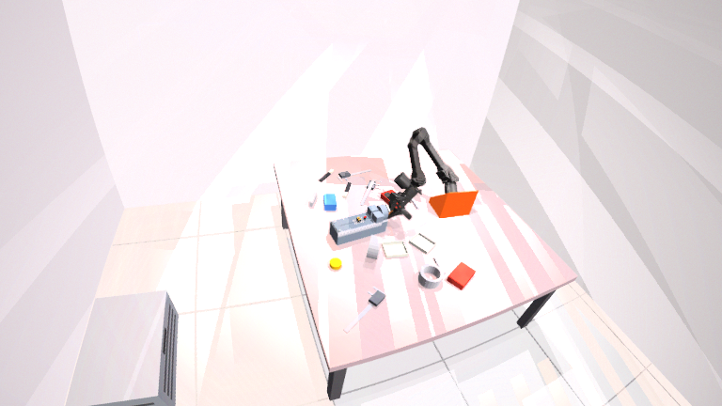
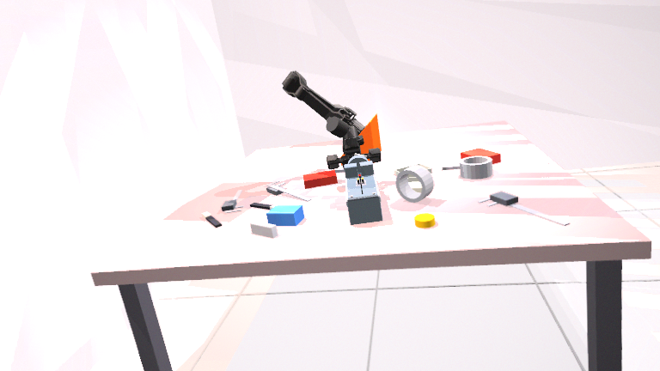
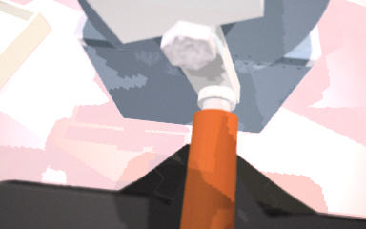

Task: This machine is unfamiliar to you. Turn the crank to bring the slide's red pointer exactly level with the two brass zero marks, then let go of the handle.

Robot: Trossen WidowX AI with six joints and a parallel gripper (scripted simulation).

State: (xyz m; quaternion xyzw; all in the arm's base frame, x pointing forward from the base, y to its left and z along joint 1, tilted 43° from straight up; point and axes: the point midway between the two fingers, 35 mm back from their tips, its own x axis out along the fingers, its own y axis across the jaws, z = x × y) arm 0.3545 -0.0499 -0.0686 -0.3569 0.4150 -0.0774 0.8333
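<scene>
The red pointer is 130 mm ahead of my gripper tip, 30 mm to the left of it and 50 mm above it. From my gripper tip the other things lie so: orange handle: 20 mm behind, 30 mm above; yellow disc: 320 mm ahead, 210 mm to the left, 20 mm below; blue block: 230 mm ahead, 190 mm to the right, 10 mm below.
</scene>
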